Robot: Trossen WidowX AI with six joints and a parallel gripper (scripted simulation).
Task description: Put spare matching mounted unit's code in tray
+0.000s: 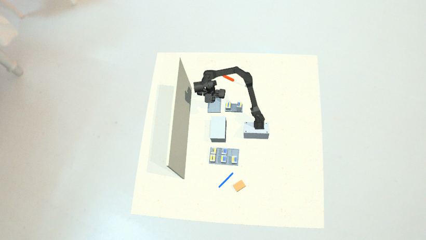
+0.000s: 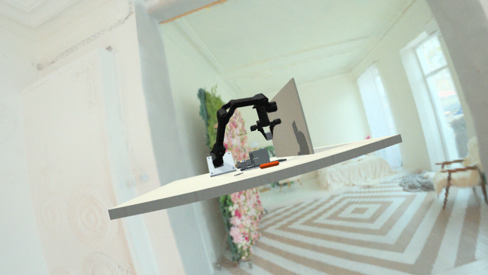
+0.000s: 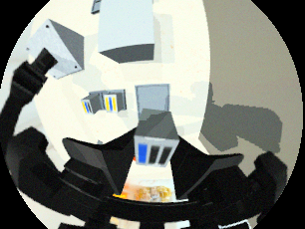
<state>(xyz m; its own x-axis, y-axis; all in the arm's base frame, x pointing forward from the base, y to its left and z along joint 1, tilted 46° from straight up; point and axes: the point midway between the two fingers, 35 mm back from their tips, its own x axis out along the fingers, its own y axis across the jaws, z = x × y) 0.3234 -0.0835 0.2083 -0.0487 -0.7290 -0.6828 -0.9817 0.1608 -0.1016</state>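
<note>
Now: gripper tip 1 cm to the left of the tray and 14 cm above it. Round my gripper tip: mounted unit: 3 cm behind, 21 cm to the left, 10 cm below; blue pen: 8 cm behind, 55 cm to the left, 14 cm below; grey panel: 20 cm ahead, 19 cm to the left, 8 cm above.
</note>
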